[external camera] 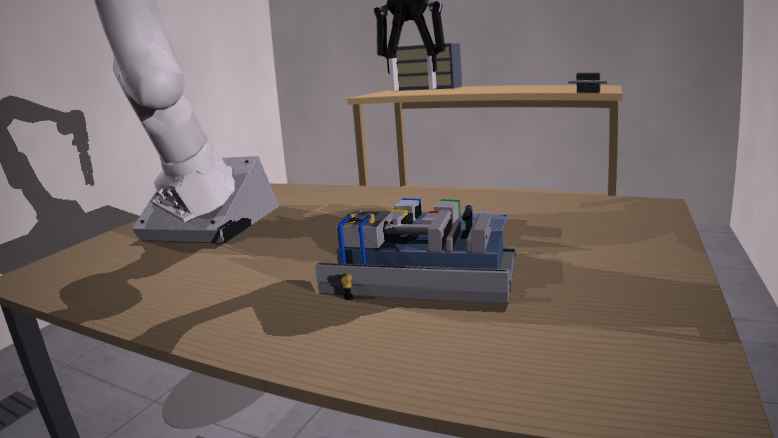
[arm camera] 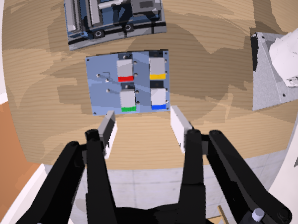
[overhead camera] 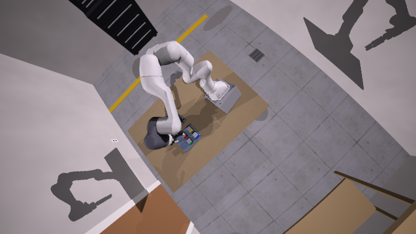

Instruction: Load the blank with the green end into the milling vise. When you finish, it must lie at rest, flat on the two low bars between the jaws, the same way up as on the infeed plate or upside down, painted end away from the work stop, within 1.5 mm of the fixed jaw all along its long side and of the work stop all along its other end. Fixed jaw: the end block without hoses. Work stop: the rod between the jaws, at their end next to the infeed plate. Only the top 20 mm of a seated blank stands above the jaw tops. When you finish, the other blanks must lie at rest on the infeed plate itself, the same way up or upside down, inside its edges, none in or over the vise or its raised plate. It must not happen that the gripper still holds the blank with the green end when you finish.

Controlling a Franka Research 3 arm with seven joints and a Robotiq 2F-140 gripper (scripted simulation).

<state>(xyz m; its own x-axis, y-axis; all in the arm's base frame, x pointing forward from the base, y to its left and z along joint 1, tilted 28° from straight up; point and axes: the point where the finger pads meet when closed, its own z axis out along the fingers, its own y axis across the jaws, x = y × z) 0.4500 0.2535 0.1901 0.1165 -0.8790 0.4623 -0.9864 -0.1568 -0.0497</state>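
The green-ended blank is 4 cm ahead of my hand, 5 cm to the left of it and 29 cm below it. Round my hand: blue-ended blank 5 cm behind, 4 cm to the left, 29 cm below; then red-ended blank 5 cm ahead, 4 cm to the right, 29 cm below; then yellow-ended blank 4 cm behind, 5 cm to the right, 29 cm below.
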